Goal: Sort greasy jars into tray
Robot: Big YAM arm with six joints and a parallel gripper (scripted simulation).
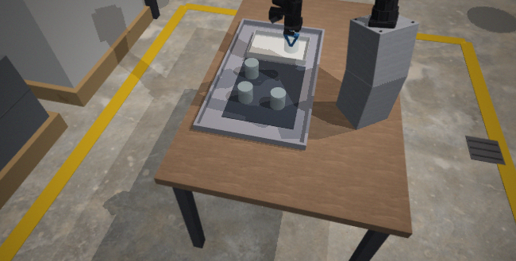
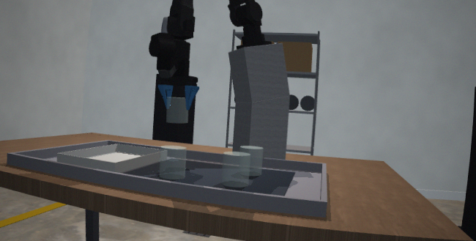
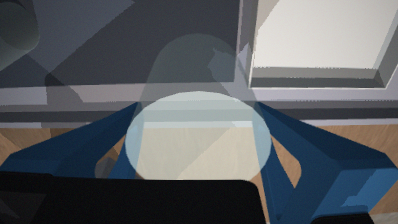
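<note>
Right now my hand is 17 cm above the white-floored tray, 15 cm to the left of it and 10 cm short of it. The rest, counted from my hand: steel table top (18 cm below, 8 cm ahead, 7 cm to the left); then dark drying mat (18 cm below, 17 cm to the left, 5 cm ahead).
</note>
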